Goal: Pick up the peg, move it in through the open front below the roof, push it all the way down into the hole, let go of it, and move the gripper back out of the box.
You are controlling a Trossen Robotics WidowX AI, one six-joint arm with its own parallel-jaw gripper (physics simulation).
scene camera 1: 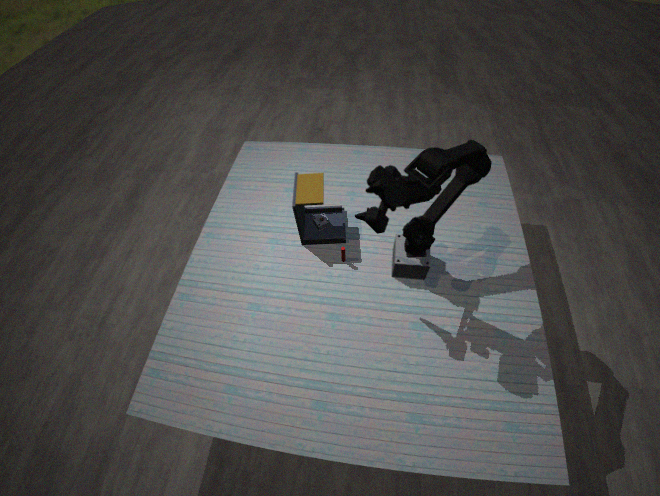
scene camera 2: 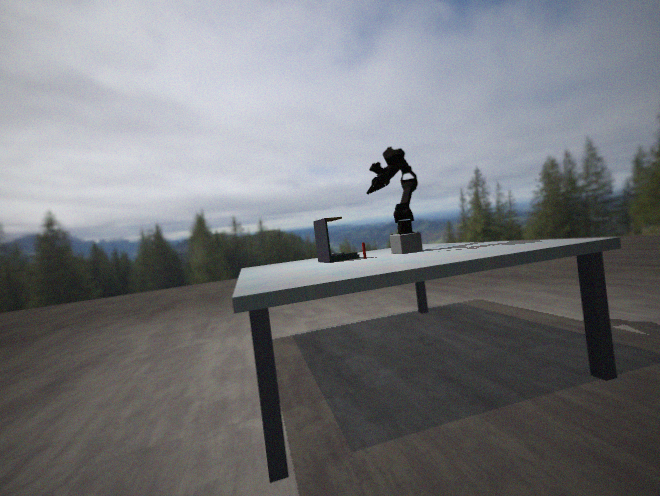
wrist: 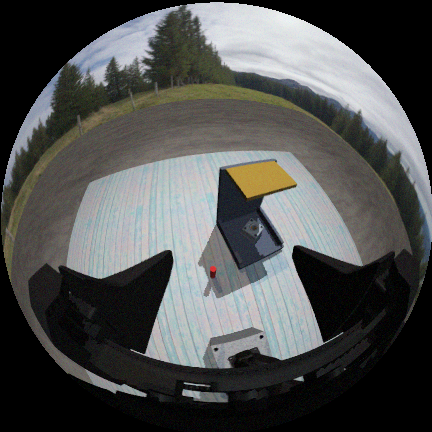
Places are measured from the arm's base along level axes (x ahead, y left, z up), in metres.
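Where they show: gripper, fingertip midpoint: [scene camera 1: 361,203] [scene camera 2: 368,193] [wrist: 234,255]; arm's base, origin of the base link: [scene camera 1: 415,248] [scene camera 2: 405,233] [wrist: 246,361].
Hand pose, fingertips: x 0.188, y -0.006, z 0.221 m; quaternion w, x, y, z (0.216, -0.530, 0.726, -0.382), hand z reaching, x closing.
Note:
Things, the pixels of their top centre, and the offset from my fingertips. "*": a spot on its surface instead.
- red peg, middle of its top: [wrist: 212,268] [scene camera 1: 343,248] [scene camera 2: 363,242] dz -0.240, dx +0.056, dy -0.008 m
- dark box, middle of its top: [wrist: 271,184] [scene camera 1: 318,187] [scene camera 2: 333,218] dz -0.096, dx +0.136, dy -0.161 m
- yellow roof, surface spot: [wrist: 262,179] [scene camera 1: 313,189] * dz -0.096, dx +0.154, dy -0.149 m
- light plate, middle of its top: [wrist: 253,226] [scene camera 1: 321,219] dz -0.279, dx +0.144, dy -0.170 m
The red peg [scene camera 1: 343,254] [scene camera 2: 364,250] [wrist: 213,272] stands upright on the table beside the box. The dark box [scene camera 1: 333,234] [scene camera 2: 322,240] [wrist: 237,245] has a tall wall, a low tray floor and a yellow roof [scene camera 1: 309,188] [scene camera 2: 334,218] [wrist: 262,179] raised above part of it. A light plate [scene camera 1: 320,220] [wrist: 253,228] with the hole lies on the box floor. My gripper [scene camera 1: 362,202] [scene camera 2: 369,181] [wrist: 234,255] is open and empty, high above the table, between the box and the arm's base. The peg is well below it, seen between the fingers in the wrist view.
The arm's grey base block [scene camera 1: 409,265] [scene camera 2: 406,242] [wrist: 235,345] stands on the table [scene camera 1: 330,362] [scene camera 2: 320,285] [wrist: 130,220], to the right of the peg in both scene views. The box's raised wall and roof stand above the table. Shadows of the arm fall across the table.

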